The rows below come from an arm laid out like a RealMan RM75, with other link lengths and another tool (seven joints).
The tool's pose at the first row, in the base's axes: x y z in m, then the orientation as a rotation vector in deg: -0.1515, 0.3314, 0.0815, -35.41, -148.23, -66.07
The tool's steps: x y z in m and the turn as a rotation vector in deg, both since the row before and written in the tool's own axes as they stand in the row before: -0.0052, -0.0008, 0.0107, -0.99, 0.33, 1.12; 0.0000, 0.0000, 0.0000, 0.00, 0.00, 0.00; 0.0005, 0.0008, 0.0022, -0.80, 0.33, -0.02; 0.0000, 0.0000, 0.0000, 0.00, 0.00, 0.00; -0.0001, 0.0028, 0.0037, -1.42, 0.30, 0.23; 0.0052, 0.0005, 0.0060, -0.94, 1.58, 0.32
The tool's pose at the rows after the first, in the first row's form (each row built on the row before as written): -0.1478, 0.3375, 0.0719, -36.74, -146.86, -67.07; -0.1478, 0.3375, 0.0719, -36.74, -146.86, -67.07; -0.1479, 0.3398, 0.0712, -36.65, -146.26, -68.17; -0.1479, 0.3398, 0.0712, -36.65, -146.26, -68.17; -0.1466, 0.3442, 0.0707, -37.02, -145.24, -70.02; -0.1511, 0.3507, 0.0695, -36.39, -143.33, -71.19
